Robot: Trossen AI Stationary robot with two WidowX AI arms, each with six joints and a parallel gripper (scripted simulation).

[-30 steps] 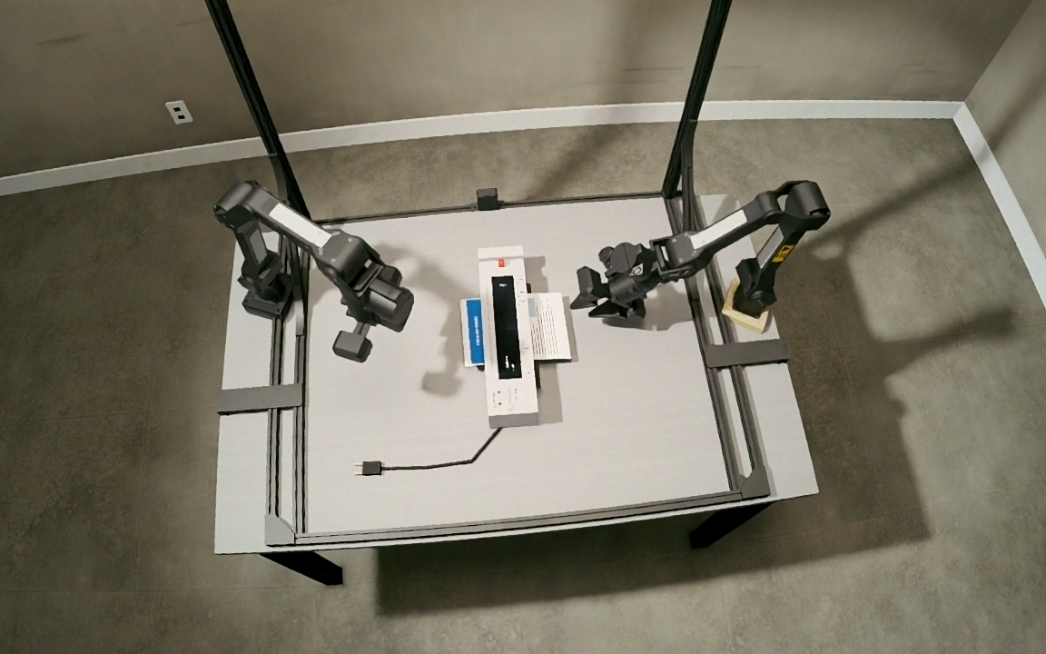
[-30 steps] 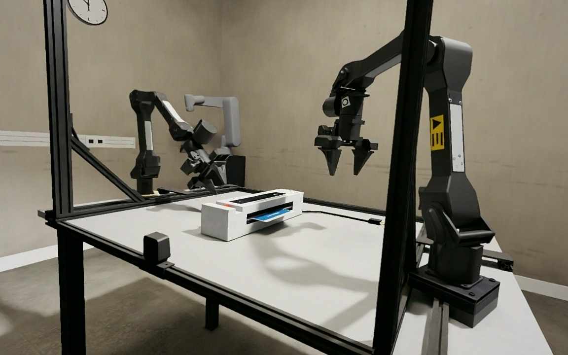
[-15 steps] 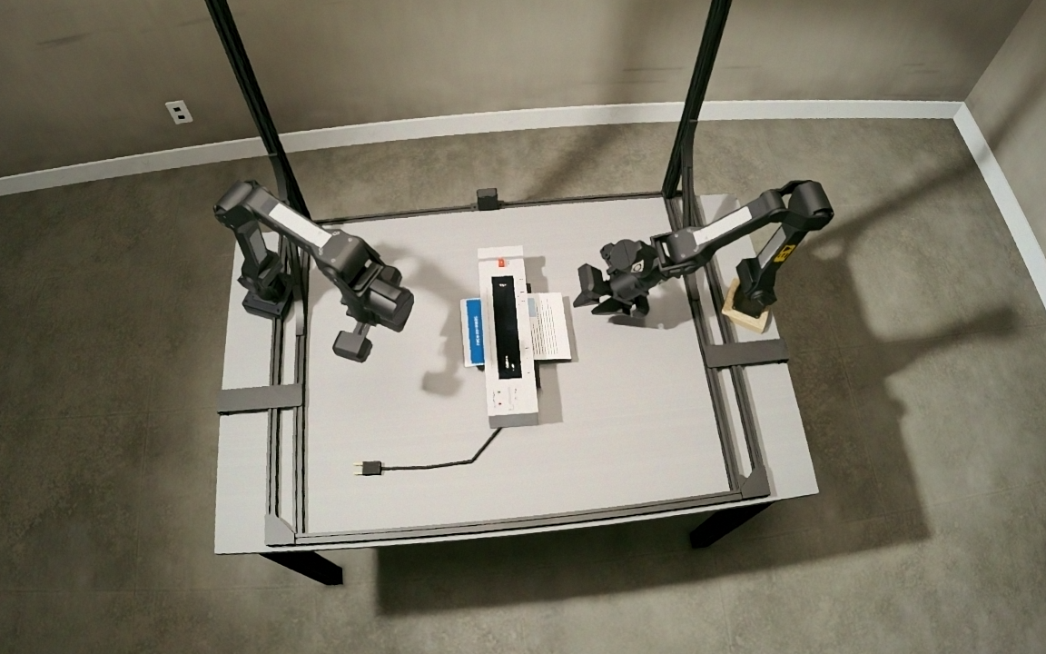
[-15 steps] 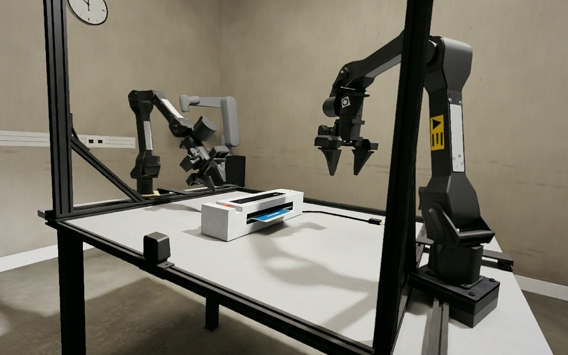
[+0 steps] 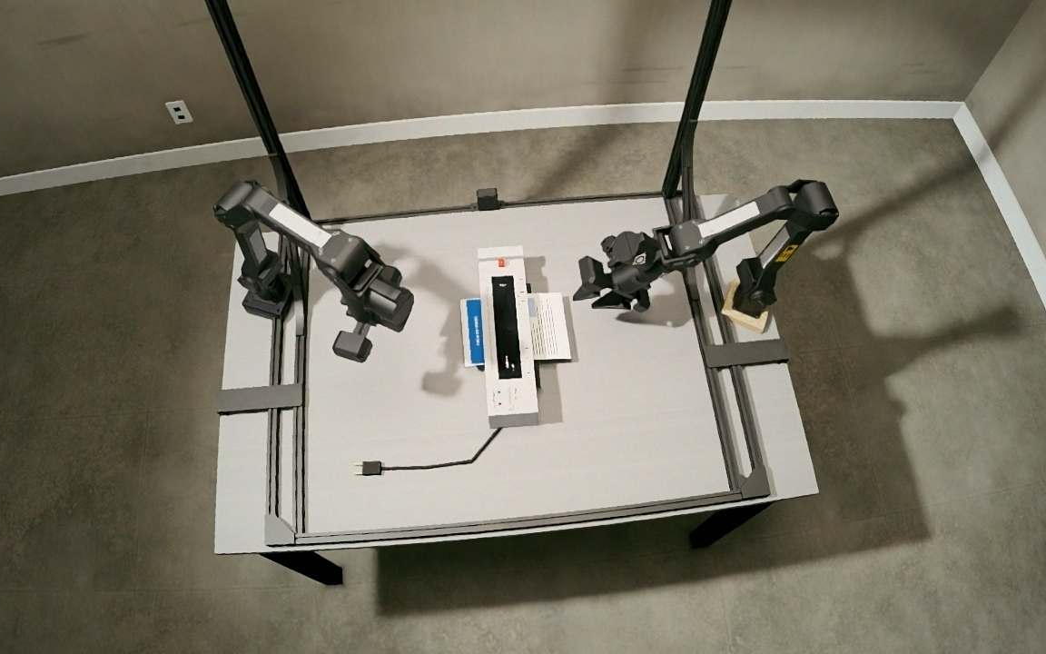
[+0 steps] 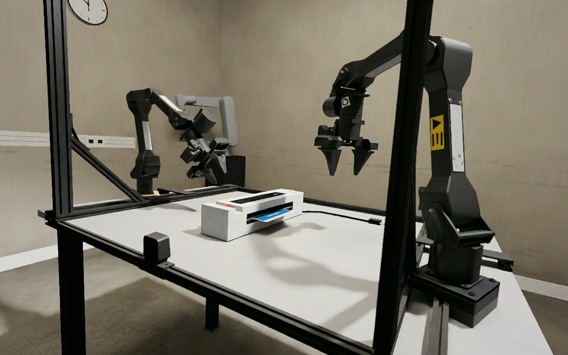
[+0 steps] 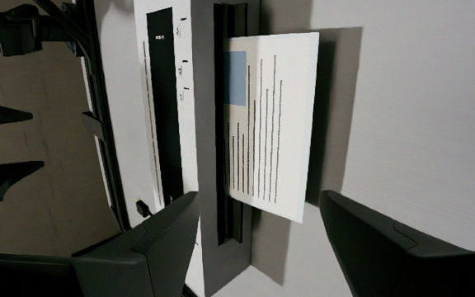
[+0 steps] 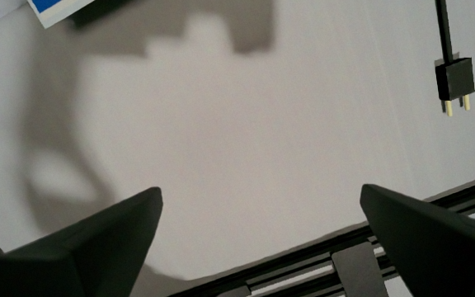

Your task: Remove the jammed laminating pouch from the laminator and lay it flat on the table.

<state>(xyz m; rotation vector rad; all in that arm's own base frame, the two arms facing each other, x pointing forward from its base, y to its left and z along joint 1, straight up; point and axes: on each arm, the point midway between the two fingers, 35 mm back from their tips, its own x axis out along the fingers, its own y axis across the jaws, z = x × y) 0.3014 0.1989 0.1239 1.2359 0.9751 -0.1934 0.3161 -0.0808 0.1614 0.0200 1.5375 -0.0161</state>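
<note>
My right hand is 210 mm past the red release key, 230 mm to the right of it and 130 mm above it. Round my right hand: plug 220 mm ahead, 30 mm to the right, 200 mm below.
</note>
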